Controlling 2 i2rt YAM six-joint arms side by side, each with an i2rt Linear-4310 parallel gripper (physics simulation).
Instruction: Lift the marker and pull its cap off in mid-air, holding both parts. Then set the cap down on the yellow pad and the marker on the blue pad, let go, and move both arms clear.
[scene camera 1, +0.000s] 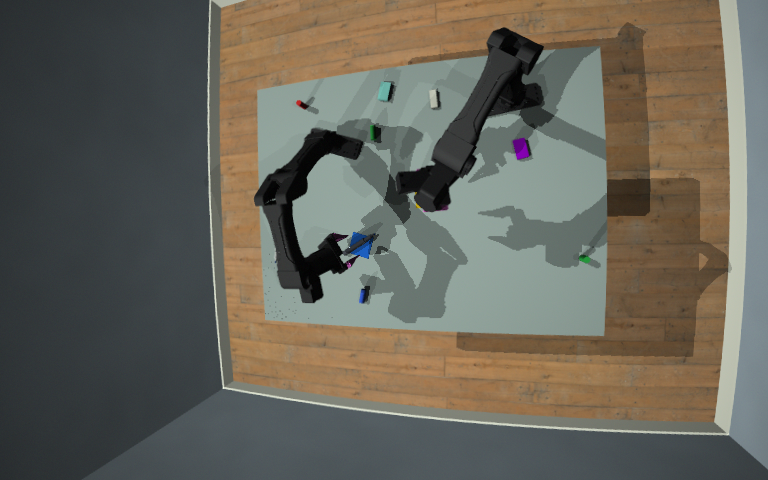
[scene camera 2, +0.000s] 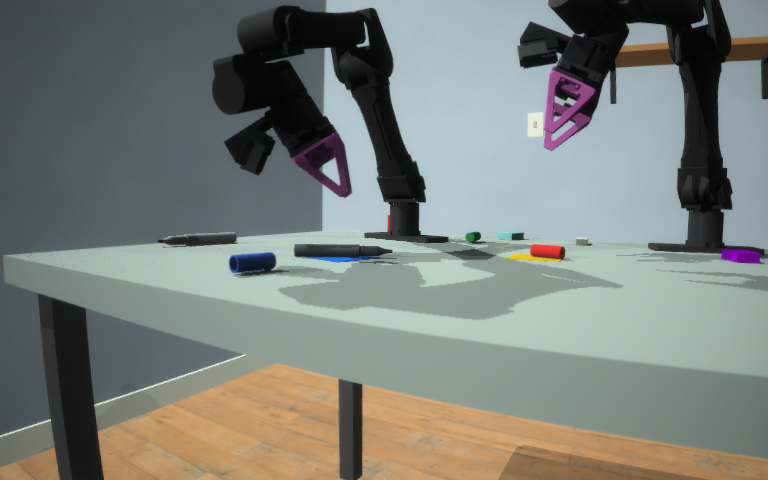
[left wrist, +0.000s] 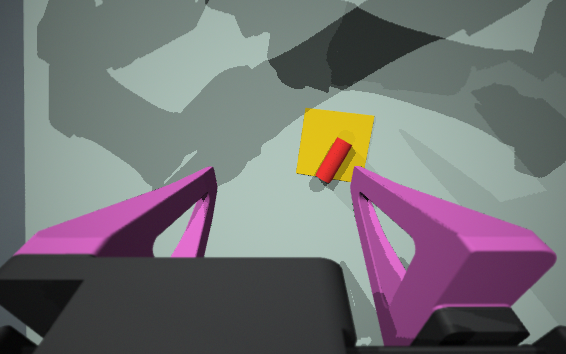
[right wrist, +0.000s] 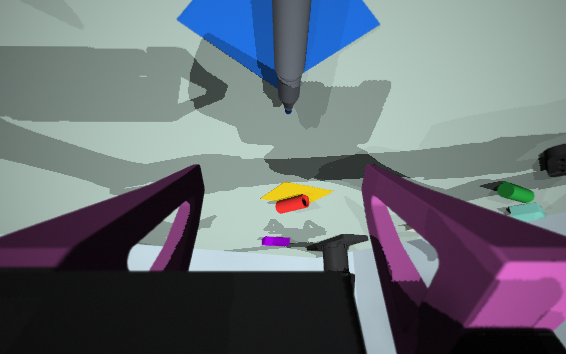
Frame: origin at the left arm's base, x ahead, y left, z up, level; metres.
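Where they show: left gripper, fingertip midpoint: (scene camera 2: 547, 140) (left wrist: 283, 176); right gripper, fingertip midpoint: (scene camera 1: 353, 245) (scene camera 2: 346, 195) (right wrist: 283, 176); left arm's base at its link origin: (scene camera 1: 507, 101) (scene camera 2: 704, 251) (right wrist: 334, 241); right arm's base at its link origin: (scene camera 1: 334, 143) (scene camera 2: 404, 239).
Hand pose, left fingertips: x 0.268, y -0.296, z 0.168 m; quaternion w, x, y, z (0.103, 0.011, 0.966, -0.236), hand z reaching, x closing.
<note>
Each offset is from my left fingertips to the top centre of the thing.
The uncapped dark grey marker @[dz -0.150, dx +0.095, dy -0.270 m] (scene camera 1: 360, 243) (scene camera 2: 334, 250) (right wrist: 291, 45) lies across the blue pad @[dz -0.168, dx +0.101, dy -0.269 m] (scene camera 1: 355, 236) (scene camera 2: 339, 259) (right wrist: 220, 25), its ends beyond the pad's edges. The red cap @[dz -0.149, dx -0.024, dy +0.003 m] (scene camera 2: 547, 251) (left wrist: 334, 160) (right wrist: 292, 204) lies on its side on the yellow pad @[dz -0.168, dx -0.022, dy -0.013 m] (scene camera 2: 521, 257) (left wrist: 320, 130) (right wrist: 285, 187), one end at the pad's edge. My left gripper (scene camera 2: 548, 138) (left wrist: 283, 176) is open and empty, high above the yellow pad. My right gripper (scene camera 2: 345, 195) (right wrist: 283, 176) is open and empty, raised above the marker and apart from it. The left arm hides the cap in scene camera 1.
A blue hollow cylinder @[dz -0.148, dx +0.276, dy -0.291 m] (scene camera 1: 363, 294) (scene camera 2: 252, 262) lies near the blue pad. Another grey marker @[dz -0.149, dx +0.042, dy -0.588 m] (scene camera 2: 198, 238) lies at the left in scene camera 2. A green cylinder @[dz -0.148, dx -0.268, dy -0.151 m] (scene camera 1: 373, 132), teal block @[dz -0.153, dx -0.399, dy -0.086 m] (scene camera 1: 385, 91), white block @[dz -0.156, dx -0.330, dy +0.069 m] (scene camera 1: 433, 98) and purple block @[dz -0.153, dx -0.109, dy +0.305 m] (scene camera 1: 521, 148) are on the table.
</note>
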